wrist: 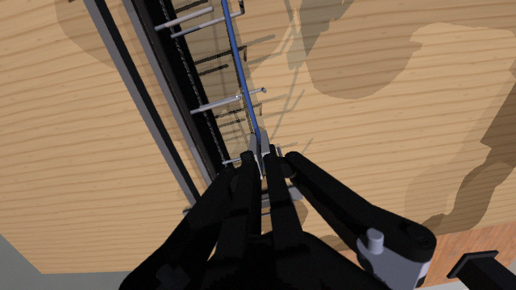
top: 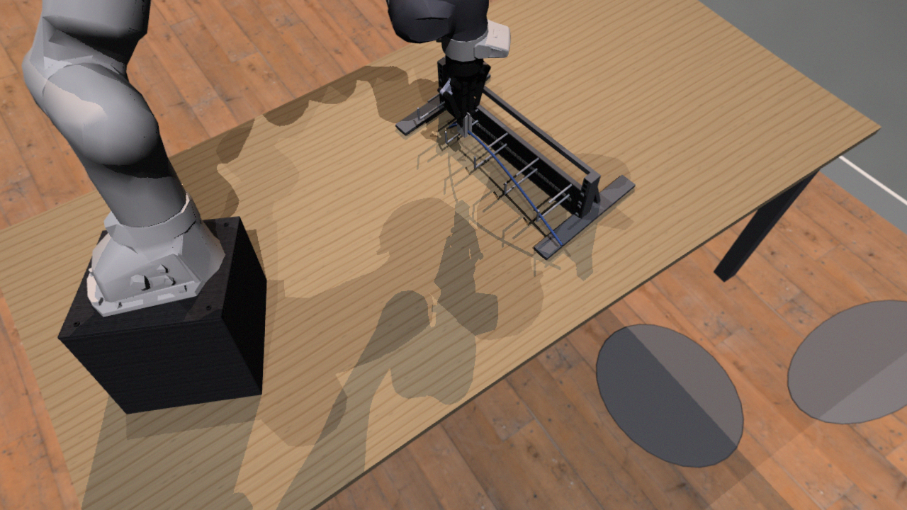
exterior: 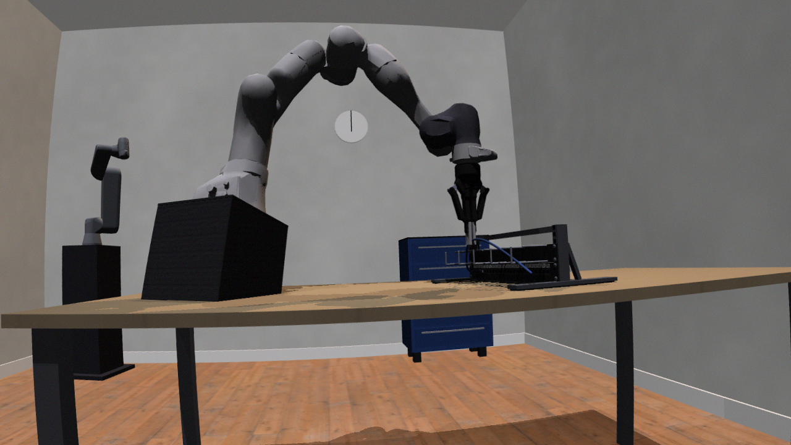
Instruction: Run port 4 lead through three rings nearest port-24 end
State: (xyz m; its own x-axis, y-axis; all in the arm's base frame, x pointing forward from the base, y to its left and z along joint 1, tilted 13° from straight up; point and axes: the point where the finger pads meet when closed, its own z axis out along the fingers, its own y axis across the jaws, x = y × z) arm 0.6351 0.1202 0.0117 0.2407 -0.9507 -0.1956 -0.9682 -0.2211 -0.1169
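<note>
Now: hand 110 mm short of the rack, 80 mm above it and 30 mm to the left of it.
</note>
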